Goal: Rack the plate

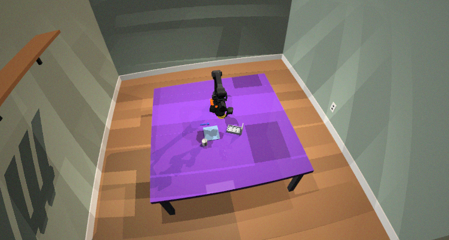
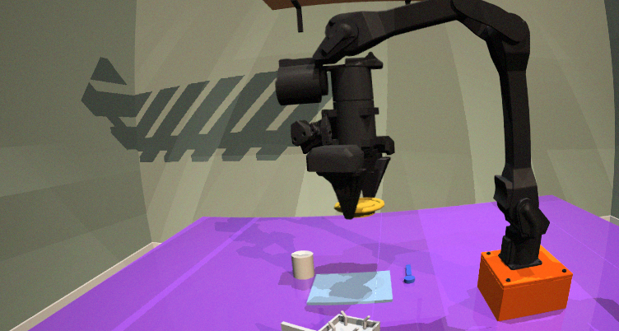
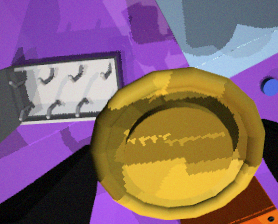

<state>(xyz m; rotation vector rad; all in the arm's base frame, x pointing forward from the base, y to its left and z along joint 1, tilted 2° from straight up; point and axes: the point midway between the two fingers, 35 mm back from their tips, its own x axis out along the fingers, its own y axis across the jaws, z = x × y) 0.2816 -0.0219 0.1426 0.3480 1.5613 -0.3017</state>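
The grey dish rack lies 40 mm ahead of my gripper tip, 110 mm to the left of it and 160 mm below it. The rest, counted from my gripper tip: small blue object (100 mm behind, 130 mm to the right, 180 mm below); yellow plate (10 mm above); light blue mat (10 mm ahead, 100 mm to the right, 180 mm below).
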